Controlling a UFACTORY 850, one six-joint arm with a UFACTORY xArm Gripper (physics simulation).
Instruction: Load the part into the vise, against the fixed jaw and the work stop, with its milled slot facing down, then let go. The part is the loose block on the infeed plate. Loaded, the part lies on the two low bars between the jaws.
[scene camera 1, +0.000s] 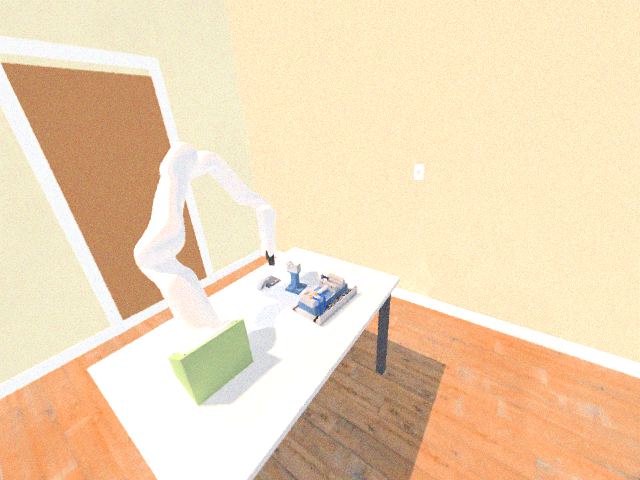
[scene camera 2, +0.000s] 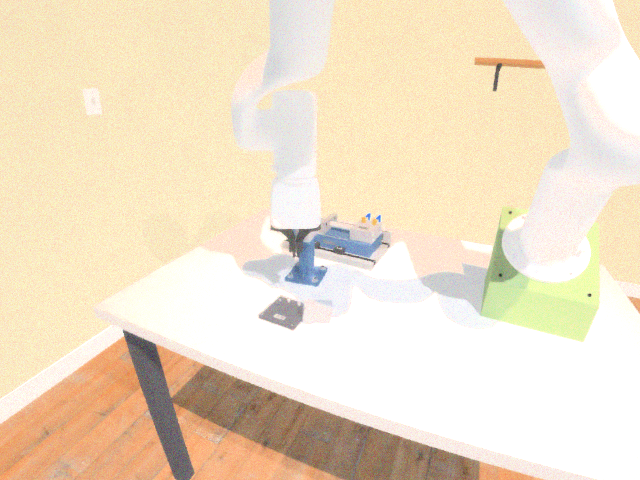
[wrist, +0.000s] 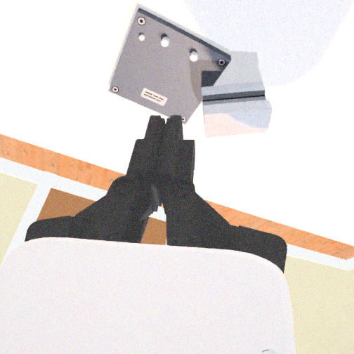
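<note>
The part, a pale grey block (scene camera 2: 316, 312) (wrist: 237, 119), sits at one edge of the dark infeed plate (scene camera 2: 272, 313) (wrist: 150, 67), partly beyond it. Its slot shows as a dark groove in the wrist view; whether the block is tilted is hard to tell. My gripper (scene camera 1: 271, 262) (scene camera 2: 295, 253) (wrist: 168, 134) is shut and empty, above the table. In the wrist view its tips show beside the plate's near edge, left of the block. The vise (scene camera 1: 324, 299) (scene camera 2: 341, 242) is blue with light grey jaws. The two low bars cannot be made out.
A blue pedestal (scene camera 1: 295, 279) (scene camera 2: 306, 264) with a light grey top stands between the infeed plate and the vise, close to my gripper in scene camera 2. The green block (scene camera 1: 217, 359) (scene camera 2: 537, 315) under the arm's base stands on the white table (scene camera 1: 206, 434) (scene camera 2: 413, 372).
</note>
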